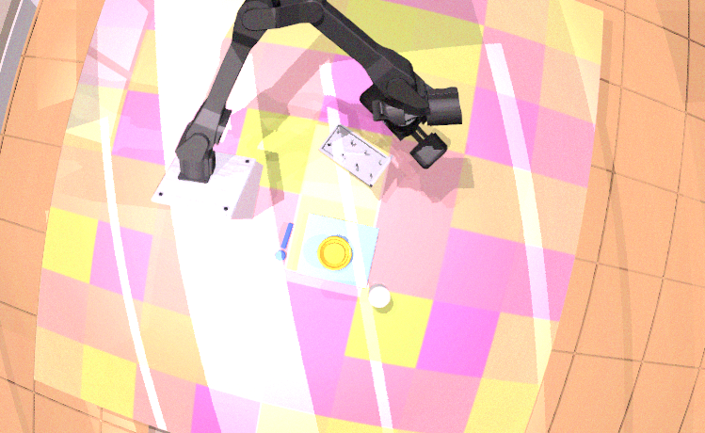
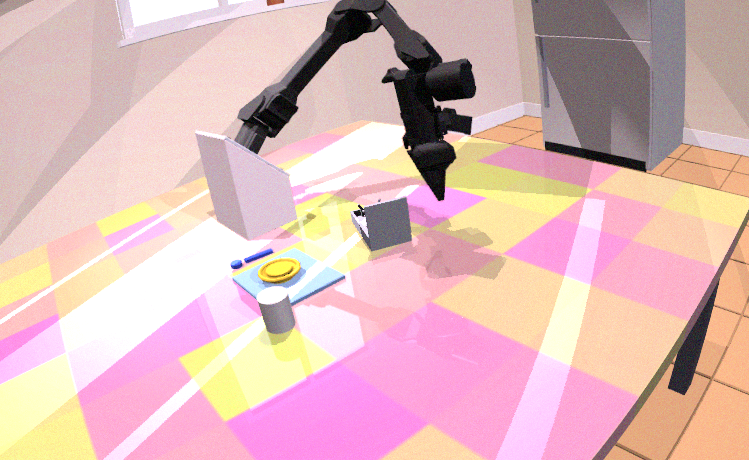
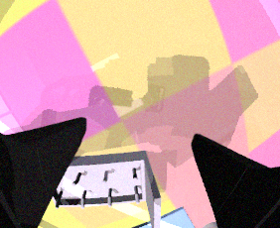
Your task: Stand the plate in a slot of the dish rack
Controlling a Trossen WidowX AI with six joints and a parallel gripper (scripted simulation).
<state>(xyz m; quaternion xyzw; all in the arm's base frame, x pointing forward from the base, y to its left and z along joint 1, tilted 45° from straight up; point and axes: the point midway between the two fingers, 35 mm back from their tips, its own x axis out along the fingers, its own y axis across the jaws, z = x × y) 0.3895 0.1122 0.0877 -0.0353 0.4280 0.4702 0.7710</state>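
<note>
Right now the yellow plate is 11 cm behind my gripper tip, 27 cm to the right of it and 5 cm below it. From my gripper tip the other things lie so: white cup: 34 cm to the right, 4 cm below; then light blue mat: 10 cm behind, 26 cm to the right, 6 cm below; then dish rack: 9 cm behind, 6 cm to the right, 4 cm below.
</note>
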